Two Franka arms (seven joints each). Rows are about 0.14 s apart.
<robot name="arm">
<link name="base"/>
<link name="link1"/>
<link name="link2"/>
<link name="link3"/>
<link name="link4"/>
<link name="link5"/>
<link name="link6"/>
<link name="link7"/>
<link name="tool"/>
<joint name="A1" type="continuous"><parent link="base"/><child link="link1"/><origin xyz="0 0 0.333" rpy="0 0 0"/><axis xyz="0 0 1"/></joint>
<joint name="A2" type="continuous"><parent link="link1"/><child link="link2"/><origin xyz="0 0 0" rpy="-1.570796 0 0"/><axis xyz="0 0 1"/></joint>
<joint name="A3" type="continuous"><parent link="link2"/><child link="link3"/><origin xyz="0 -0.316 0" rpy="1.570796 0 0"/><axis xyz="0 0 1"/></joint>
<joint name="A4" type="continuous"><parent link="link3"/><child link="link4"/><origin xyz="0.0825 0 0" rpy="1.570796 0 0"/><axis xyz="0 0 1"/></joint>
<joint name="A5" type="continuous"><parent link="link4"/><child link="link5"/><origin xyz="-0.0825 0.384 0" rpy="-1.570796 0 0"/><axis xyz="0 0 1"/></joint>
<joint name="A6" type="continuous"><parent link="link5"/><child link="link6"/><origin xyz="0 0 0" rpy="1.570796 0 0"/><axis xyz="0 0 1"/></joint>
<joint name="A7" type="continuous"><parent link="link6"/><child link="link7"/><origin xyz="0.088 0 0" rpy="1.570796 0 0"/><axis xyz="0 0 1"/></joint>
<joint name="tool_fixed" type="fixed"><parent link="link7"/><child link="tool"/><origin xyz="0 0 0.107" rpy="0 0 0"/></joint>
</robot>
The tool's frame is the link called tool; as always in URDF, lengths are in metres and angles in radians. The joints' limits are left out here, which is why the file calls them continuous.
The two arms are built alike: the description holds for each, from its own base.
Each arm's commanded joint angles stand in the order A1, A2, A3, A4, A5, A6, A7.
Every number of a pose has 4 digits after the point. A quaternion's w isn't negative.
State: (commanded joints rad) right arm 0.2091 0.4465 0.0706 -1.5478 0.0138 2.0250 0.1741; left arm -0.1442 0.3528 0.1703 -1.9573 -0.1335 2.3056 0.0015
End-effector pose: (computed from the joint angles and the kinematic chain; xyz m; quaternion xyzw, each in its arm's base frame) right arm 0.6610 0.1837 0.3962 -0.9986 -0.0461 -0.0106 0.0244; left arm 0.6137 0.0090 0.2988 0.9984 0.0518 0.0016 0.0202
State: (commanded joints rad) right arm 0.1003 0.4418 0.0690 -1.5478 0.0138 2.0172 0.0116; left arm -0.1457 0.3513 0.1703 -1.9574 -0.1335 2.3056 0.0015
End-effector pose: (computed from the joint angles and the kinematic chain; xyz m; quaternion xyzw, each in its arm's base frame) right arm 0.6761 0.1098 0.3987 -0.9971 -0.0724 -0.0123 0.0222; left arm 0.6137 0.0081 0.2997 0.9985 0.0511 0.0023 0.0204
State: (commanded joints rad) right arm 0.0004 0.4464 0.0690 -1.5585 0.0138 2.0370 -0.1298; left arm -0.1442 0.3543 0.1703 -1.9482 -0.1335 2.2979 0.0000
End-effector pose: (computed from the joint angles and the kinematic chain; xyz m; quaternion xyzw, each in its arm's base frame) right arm 0.6840 0.0419 0.3923 -0.9953 -0.0928 -0.0172 0.0205; left arm 0.6156 0.0087 0.3011 0.9984 0.0522 0.0015 0.0205
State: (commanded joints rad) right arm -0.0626 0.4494 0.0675 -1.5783 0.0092 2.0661 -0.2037; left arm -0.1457 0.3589 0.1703 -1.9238 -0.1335 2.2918 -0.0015
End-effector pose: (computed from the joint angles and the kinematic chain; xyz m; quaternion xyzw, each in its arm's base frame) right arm 0.6846 -0.0022 0.3835 -0.9948 -0.0984 -0.0214 0.0166; left arm 0.6221 0.0072 0.3083 0.9984 0.0512 0.0083 0.0206
